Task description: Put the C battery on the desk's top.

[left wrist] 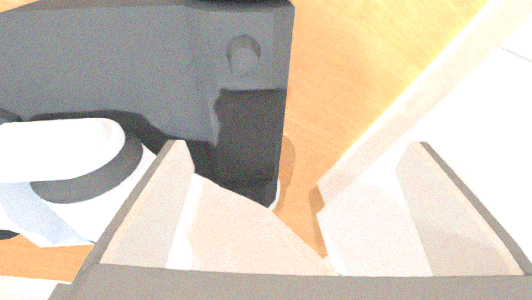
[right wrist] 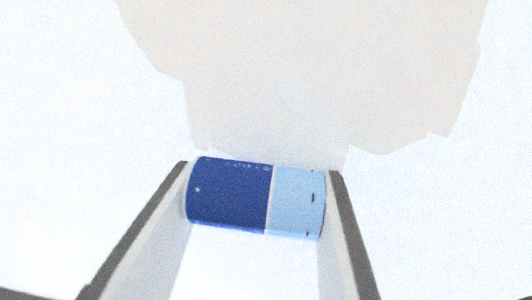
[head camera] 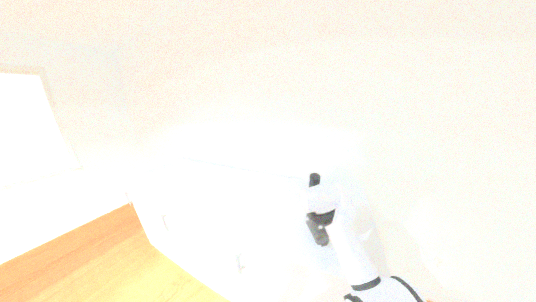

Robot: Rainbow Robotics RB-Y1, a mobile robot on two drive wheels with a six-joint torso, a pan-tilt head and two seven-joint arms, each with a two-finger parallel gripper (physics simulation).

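Places are measured from the robot's base along level axes (x up, y left, z back), in metres.
Pixels of known places: left gripper, fingertip midpoint: [left wrist: 293,155]; right gripper, fingertip midpoint: [right wrist: 257,182] [head camera: 315,237].
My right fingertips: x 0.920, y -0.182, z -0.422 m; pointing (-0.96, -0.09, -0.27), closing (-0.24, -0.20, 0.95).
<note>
Behind a point stands the place of what it marks.
The C battery [right wrist: 230,195] {x 0.942, y -0.191, z -0.426 m}, dark blue with a light blue end, lies crosswise between the fingers of my right gripper [right wrist: 257,182] {x 0.920, y -0.182, z -0.422 m}, which is shut on it. The white desk top [right wrist: 75,125] {x 0.912, y -0.161, z -0.547 m} [head camera: 220,200] {x 0.912, y 0.280, z -0.711 m} lies beneath, with the gripper's shadow right beyond the battery in the right wrist view. Whether the battery touches the desk I cannot tell. In the head camera, the right arm [head camera: 350,250] {x 1.113, y -0.177, z -0.220 m} reaches over the desk; the battery does not show there. My left gripper [left wrist: 293,155] {x 0.455, y 0.215, z -0.015 m} is open and empty, above the wooden floor near a white edge.
The wooden floor [head camera: 100,265] {x 0.002, y 1.773, z -0.839 m} [left wrist: 340,75] {x 0.002, y 0.043, z -0.253 m} lies at the lower left in the head camera. Pale handles [head camera: 240,262] show on the desk's front. My dark grey base [left wrist: 125,65] {x 0.170, y 0.147, z 0.180 m} fills the upper left of the left wrist view. A pale wall [head camera: 350,75] {x 1.591, y -0.499, z -0.836 m} stands behind the desk.
</note>
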